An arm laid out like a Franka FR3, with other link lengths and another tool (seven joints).
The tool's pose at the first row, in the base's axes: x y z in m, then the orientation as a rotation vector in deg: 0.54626, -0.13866, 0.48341, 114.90, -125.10, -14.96
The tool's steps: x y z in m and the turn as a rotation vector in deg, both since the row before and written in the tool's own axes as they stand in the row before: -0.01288, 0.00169, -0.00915, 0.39, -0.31, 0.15; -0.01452, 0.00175, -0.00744, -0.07, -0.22, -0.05; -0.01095, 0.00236, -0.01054, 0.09, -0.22, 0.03; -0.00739, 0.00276, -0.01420, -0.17, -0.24, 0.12; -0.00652, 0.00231, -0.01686, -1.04, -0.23, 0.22; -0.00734, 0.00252, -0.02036, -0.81, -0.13, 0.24; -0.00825, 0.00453, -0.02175, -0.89, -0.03, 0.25; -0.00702, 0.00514, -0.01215, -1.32, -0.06, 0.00; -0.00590, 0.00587, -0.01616, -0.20, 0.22, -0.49; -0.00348, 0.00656, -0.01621, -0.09, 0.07, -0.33
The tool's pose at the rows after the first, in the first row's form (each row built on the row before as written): 0.54789, -0.12584, 0.49265, 115.03, -125.65, -14.86; 0.54920, -0.11139, 0.50031, 115.12, -125.69, -15.17; 0.55033, -0.10055, 0.51117, 115.20, -125.90, -15.31; 0.55159, -0.09337, 0.52569, 115.05, -126.06, -15.73; 0.55388, -0.08725, 0.54270, 114.33, -125.80, -17.03; 0.55725, -0.08052, 0.56315, 113.67, -125.63, -17.98; 0.55947, -0.07282, 0.58545, 112.93, -125.35, -18.90; 0.55869, -0.06589, 0.59866, 112.26, -124.60, -20.32; 0.55860, -0.06024, 0.61594, 112.67, -123.90, -20.37; 0.55764, -0.05693, 0.63343, 112.98, -123.50, -20.44
